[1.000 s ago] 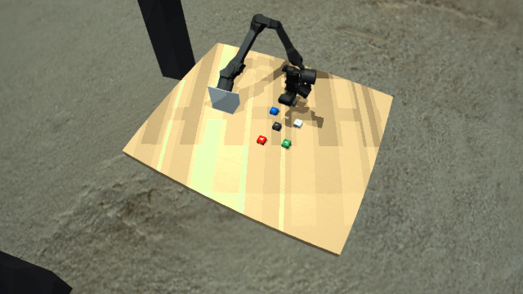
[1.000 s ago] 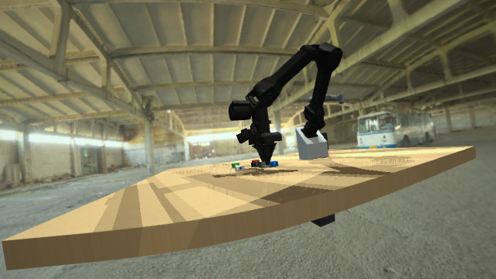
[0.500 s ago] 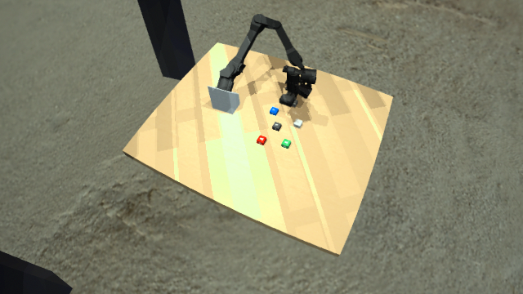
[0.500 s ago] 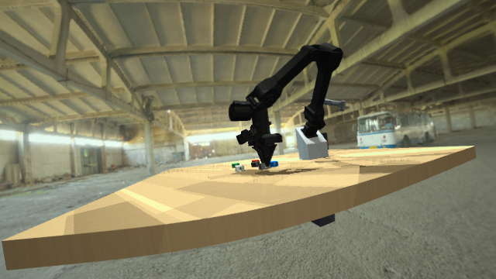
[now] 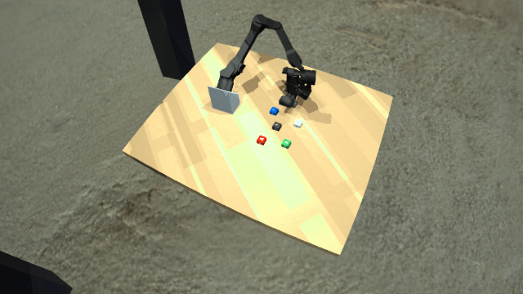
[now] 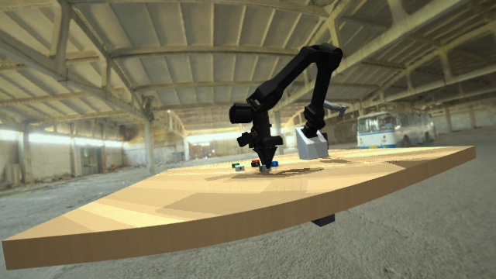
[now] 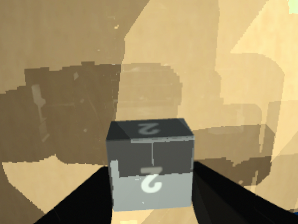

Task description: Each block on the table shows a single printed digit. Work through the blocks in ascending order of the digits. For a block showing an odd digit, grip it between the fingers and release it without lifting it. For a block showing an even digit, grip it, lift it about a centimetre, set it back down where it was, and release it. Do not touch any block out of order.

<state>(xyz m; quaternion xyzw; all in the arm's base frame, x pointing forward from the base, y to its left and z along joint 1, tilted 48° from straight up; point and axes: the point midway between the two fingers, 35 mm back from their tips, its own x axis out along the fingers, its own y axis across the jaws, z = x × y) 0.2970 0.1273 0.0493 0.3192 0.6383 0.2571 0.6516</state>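
The grey block lies right at my gripper tip. The rest, counted from my gripper tip: black block (16 cm to the right, 2 cm behind); then white block (11 cm to the right, 7 cm ahead); then blue block (8 cm to the right, 6 cm behind).
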